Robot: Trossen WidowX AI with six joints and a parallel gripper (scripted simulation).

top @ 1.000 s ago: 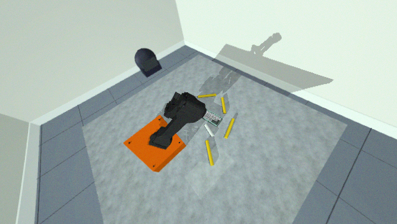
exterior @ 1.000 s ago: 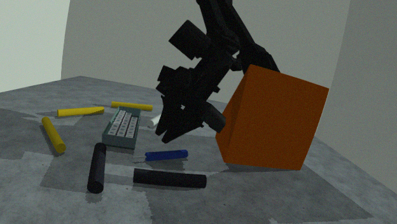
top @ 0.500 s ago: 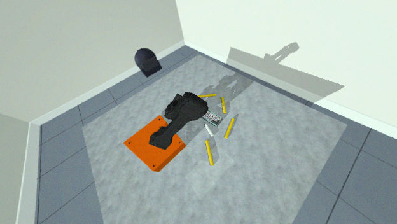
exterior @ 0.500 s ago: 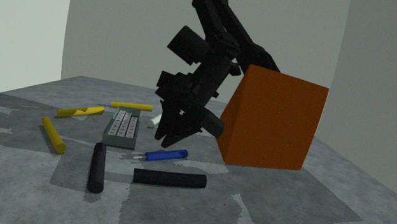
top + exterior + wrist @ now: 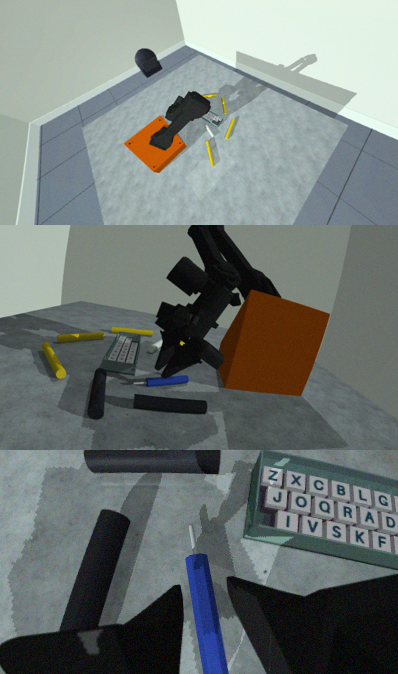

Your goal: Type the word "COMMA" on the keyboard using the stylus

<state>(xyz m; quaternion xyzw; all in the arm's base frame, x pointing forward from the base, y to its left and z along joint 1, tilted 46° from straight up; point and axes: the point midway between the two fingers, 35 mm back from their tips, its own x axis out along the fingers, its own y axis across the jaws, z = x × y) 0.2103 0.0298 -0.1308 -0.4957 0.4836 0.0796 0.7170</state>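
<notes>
The blue stylus lies 1 cm ahead of my gripper tip, 1 cm to the left of it and 2 cm below it. Also, from my gripper tip: white rod: 6 cm ahead, 21 cm to the right, 2 cm below; then grey stylus tip: 4 cm ahead, 3 cm to the left, 2 cm below.
</notes>
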